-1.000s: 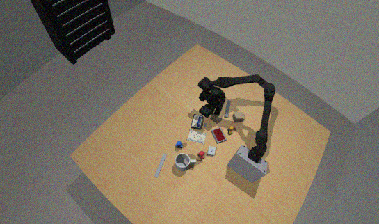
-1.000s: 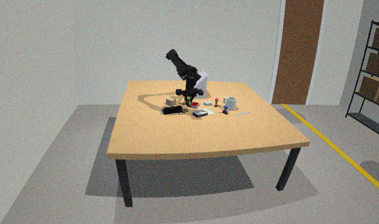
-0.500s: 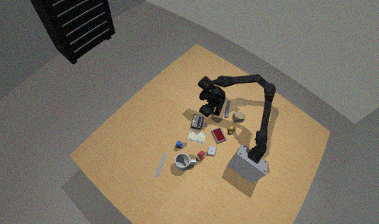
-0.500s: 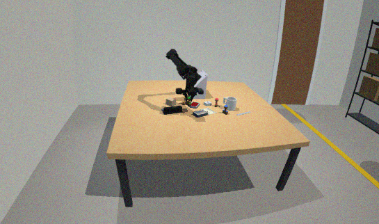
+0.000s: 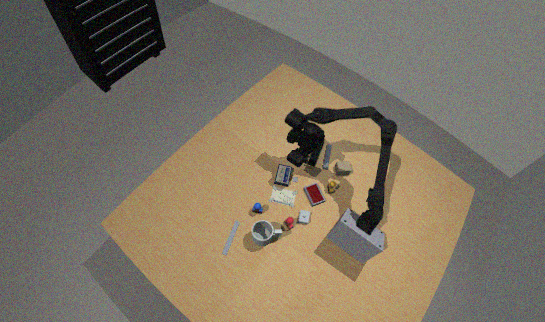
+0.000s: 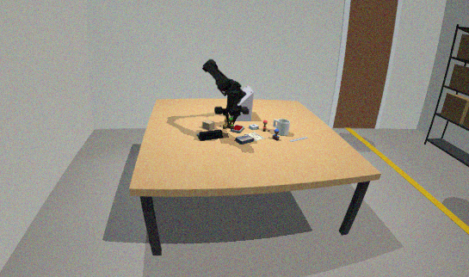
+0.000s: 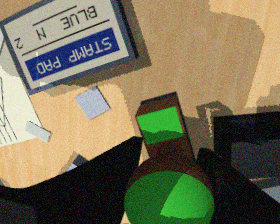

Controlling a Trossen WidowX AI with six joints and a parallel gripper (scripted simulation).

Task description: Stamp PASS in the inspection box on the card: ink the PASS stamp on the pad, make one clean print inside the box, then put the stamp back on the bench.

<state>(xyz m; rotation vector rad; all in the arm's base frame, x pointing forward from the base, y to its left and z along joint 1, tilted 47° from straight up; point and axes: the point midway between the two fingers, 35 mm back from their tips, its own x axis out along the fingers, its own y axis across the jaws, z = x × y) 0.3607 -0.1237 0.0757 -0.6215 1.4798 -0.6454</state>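
Now: the red ink pad 12 cm behind my gripper tip, 8 cm below it and 7 cm to the left of it. Round my gripper tip: yellow stamp (16 cm behind, 7 cm below); then green-knobbed stamp (right at my gripper tip); then blue stamp pad tin (8 cm to the left, 7 cm below, 3 cm ahead).
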